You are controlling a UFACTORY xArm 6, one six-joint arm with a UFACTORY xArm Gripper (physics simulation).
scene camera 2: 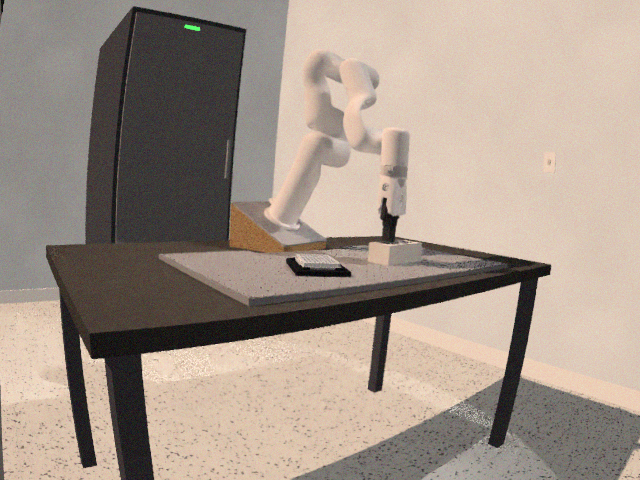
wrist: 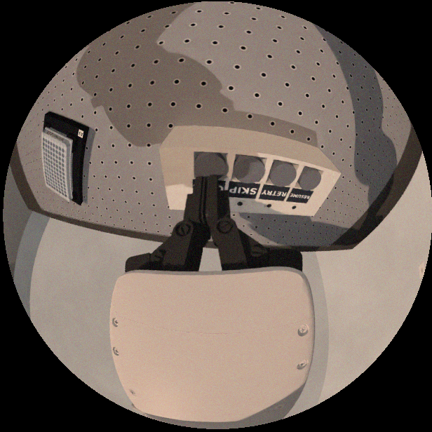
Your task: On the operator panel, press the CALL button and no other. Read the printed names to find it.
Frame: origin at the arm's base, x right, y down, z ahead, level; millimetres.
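Seen in the pictures: gripper, fingertip midpoint: [scene camera 2: 388, 241]; arm's base at its link origin: [scene camera 2: 281, 220].
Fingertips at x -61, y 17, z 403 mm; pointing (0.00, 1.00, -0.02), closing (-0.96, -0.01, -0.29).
Pixels of each thing's top centre, then the offset from my fingertips to it. "*": a spot on its surface instead. Level surfaces: height alone.
- cream operator panel at its top centre: [scene camera 2: 397, 241] dx -44, dy +3, dz -5 mm
- black holder at a spot on its surface: [scene camera 2: 298, 270] * dx +336, dy +47, dz +45 mm
- white well plate at its top centre: [scene camera 2: 317, 258] dx +250, dy +32, dz +3 mm
- grey perforated board at its surface level: dy +59 mm
- dark table at its surface level: dy +72 mm
The cream operator panel [scene camera 2: 378, 254] [wrist: 176, 155] carries a row of dark round buttons. In the wrist view the CALL button [wrist: 210, 161] is at the left end; my fingers hide nearly all of its label. To its right are the SKIP button [wrist: 249, 167], the RETRY button [wrist: 282, 172] and the RESUME button [wrist: 310, 177], with their printed names upside down. My gripper [scene camera 2: 388, 239] [wrist: 209, 188] is shut and empty. It points down, with its tips at the label-side edge of the CALL button. Whether they touch it is hard to tell.
A black holder [scene camera 2: 298, 270] [wrist: 81, 170] with a white well plate [scene camera 2: 316, 260] [wrist: 56, 165] lies left of the panel. Both stand on the grey perforated board [scene camera 2: 217, 268] [wrist: 240, 37] on the dark table [scene camera 2: 118, 304]. A tall black cabinet [scene camera 2: 175, 129] stands behind.
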